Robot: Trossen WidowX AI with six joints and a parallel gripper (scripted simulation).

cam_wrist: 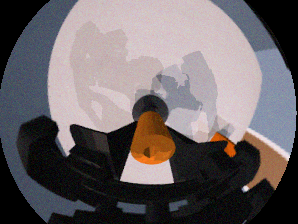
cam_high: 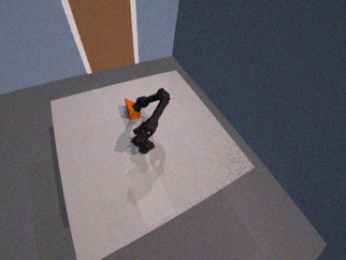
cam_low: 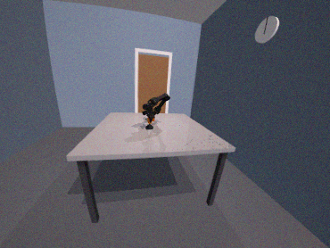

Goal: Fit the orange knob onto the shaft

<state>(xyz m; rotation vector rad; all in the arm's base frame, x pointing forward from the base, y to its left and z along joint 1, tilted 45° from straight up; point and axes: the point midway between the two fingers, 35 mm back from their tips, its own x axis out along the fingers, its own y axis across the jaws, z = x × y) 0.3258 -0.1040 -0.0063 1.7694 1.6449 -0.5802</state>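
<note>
Right now the orange knob is 2 cm above my gripper tip. The rest, counted from my gripper tip: dark round pedestal (4 cm below).
</note>
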